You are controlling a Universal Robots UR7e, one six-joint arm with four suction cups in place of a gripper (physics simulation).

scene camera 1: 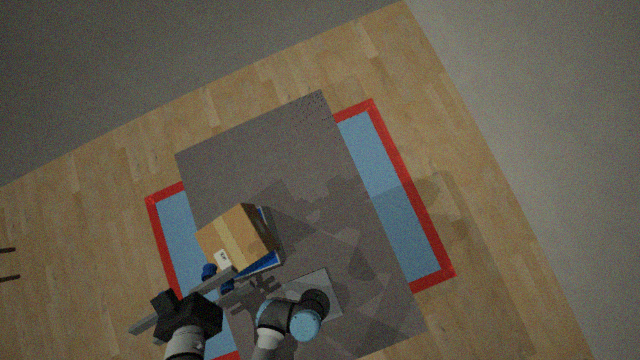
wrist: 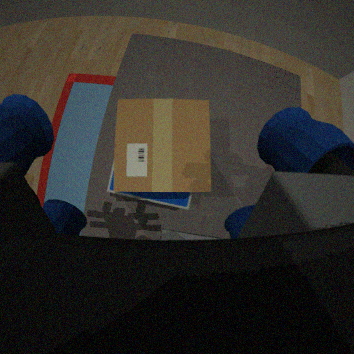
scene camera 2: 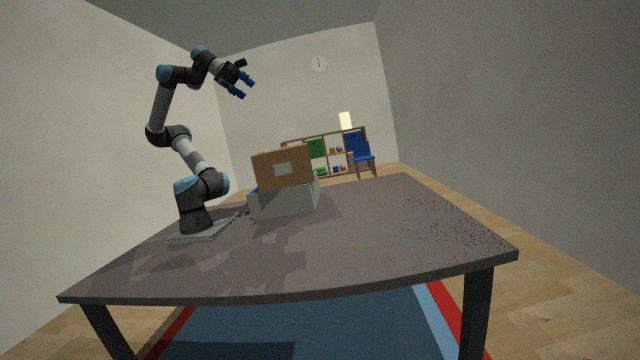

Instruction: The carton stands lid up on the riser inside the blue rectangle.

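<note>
From scene camera 1 you'd see a brown cardboard carton (scene camera 1: 239, 237), and it's sitting on a grey riser. Scene camera 2 shows the carton (scene camera 2: 288, 166) as well. In the wrist view there's the carton again (wrist: 161, 144), along with my suction head (wrist: 290, 140), which holds nothing.
</note>
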